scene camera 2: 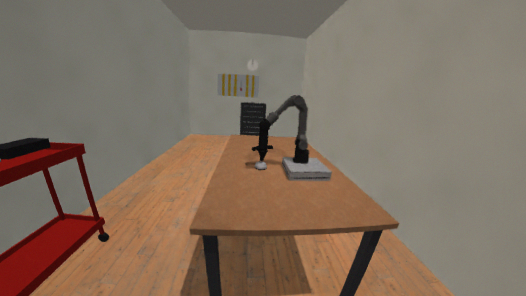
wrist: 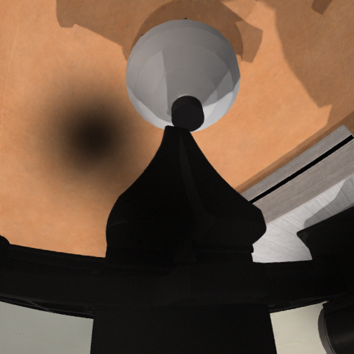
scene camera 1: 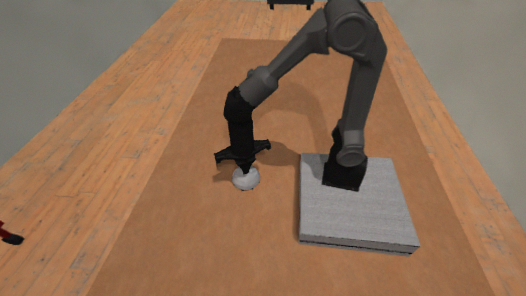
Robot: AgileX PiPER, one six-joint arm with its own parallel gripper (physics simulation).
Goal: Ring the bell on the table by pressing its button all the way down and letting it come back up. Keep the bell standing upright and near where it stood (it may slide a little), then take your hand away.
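A light grey domed bell (scene camera 1: 246, 179) (scene camera 2: 260, 166) (wrist: 175, 60) stands upright on the brown table (scene camera 1: 200, 240) (scene camera 2: 280, 205) (wrist: 45, 210). Its black round button (wrist: 188, 113) shows in the wrist view. My gripper (scene camera 1: 245, 172) (scene camera 2: 261, 159) (wrist: 173, 140) points down at the top of the bell, and its fingers are shut together with nothing between them. In the wrist view the fingertips meet the lower edge of the button. Whether they touch it, and how far down the button is, I cannot tell.
The arm's base stands on a grey slab (scene camera 1: 357, 220) (scene camera 2: 309, 174) (wrist: 310, 185) to the right of the bell. A red cart (scene camera 2: 86, 182) stands at the left of the table, and a dark panel (scene camera 2: 253, 118) is at the far wall.
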